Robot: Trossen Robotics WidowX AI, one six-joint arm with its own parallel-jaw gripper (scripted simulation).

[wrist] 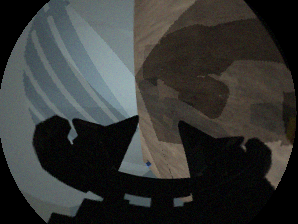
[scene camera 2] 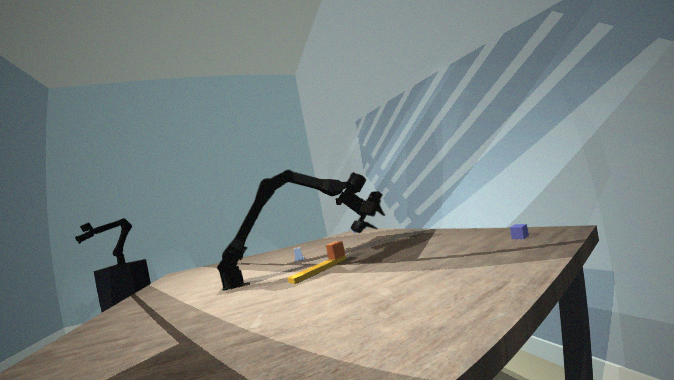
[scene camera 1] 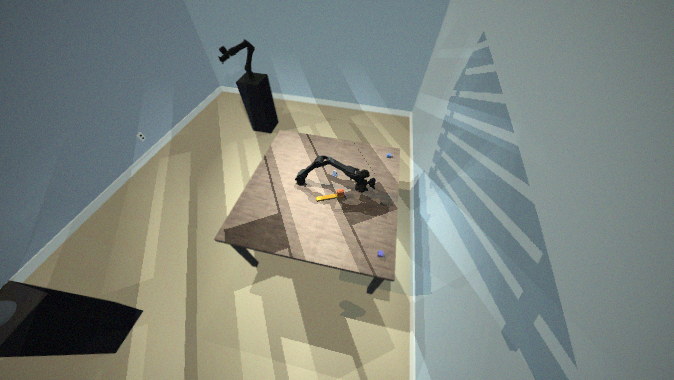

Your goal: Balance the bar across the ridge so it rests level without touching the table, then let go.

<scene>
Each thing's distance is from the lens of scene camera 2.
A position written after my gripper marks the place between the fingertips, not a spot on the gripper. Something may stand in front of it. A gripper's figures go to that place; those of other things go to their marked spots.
my gripper (scene camera 2: 380, 222): 93 cm
bar (scene camera 2: 335, 251): 76 cm
</scene>
